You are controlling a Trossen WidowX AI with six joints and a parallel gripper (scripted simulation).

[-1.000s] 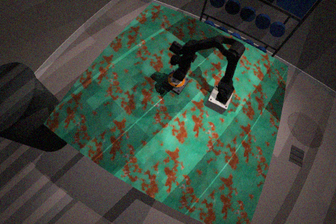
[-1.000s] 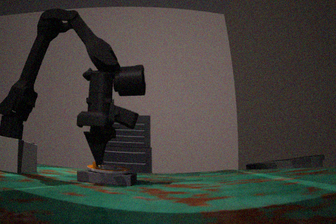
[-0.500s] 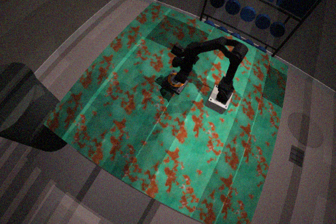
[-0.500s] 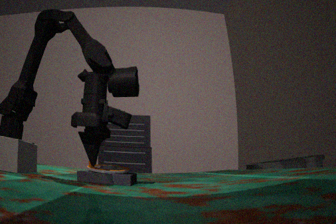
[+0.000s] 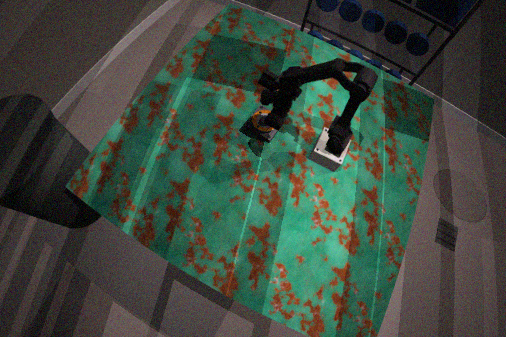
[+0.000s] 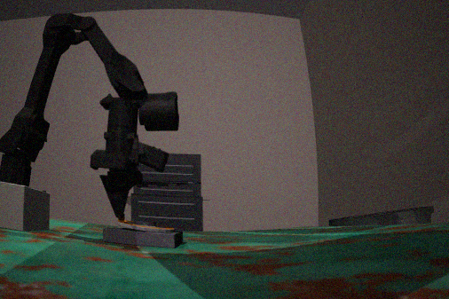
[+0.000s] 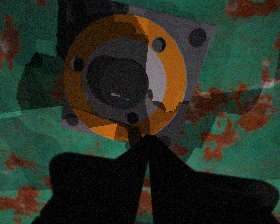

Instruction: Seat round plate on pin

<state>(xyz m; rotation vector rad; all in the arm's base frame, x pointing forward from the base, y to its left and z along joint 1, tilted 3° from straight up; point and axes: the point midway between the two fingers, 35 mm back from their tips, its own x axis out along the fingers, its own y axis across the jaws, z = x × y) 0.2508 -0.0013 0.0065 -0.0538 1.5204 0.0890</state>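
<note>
The round plate is 2 cm ahead of my gripper tip, 2 cm to the left of it and 1 cm below it. The rest, counted from my gripper tip: square grey base: 4 cm ahead, 3 cm to the left, 2 cm below.
</note>
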